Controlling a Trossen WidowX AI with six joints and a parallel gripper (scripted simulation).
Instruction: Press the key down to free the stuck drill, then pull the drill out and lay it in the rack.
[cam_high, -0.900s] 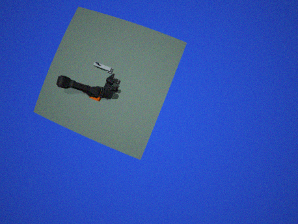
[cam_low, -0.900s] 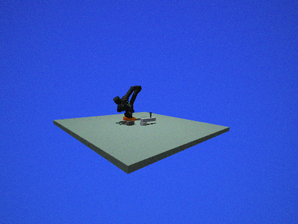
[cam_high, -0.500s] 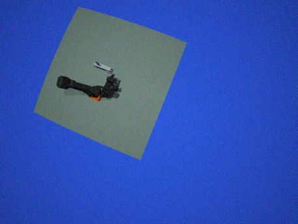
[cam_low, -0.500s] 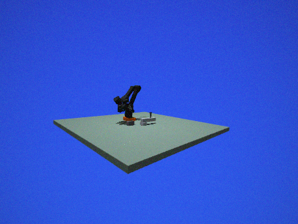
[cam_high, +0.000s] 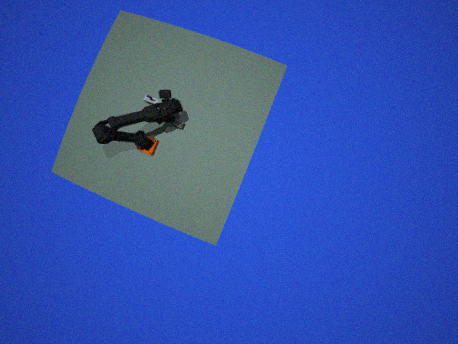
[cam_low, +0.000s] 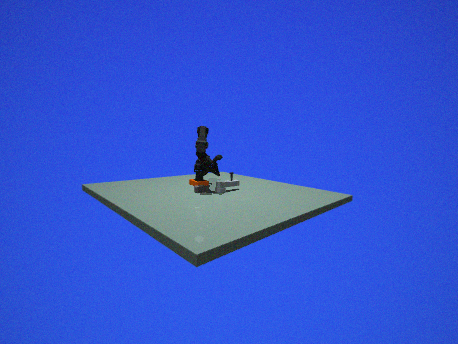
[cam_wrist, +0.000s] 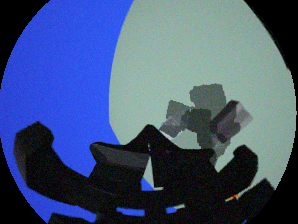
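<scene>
Now: gripper tip 40 mm past the tan drill, 70 mm to the right of it and 60 mm above it. The rest, counted from my gripper tip: grey housing block: 40 mm behind, 90 mm to the left, 70 mm below.
</scene>
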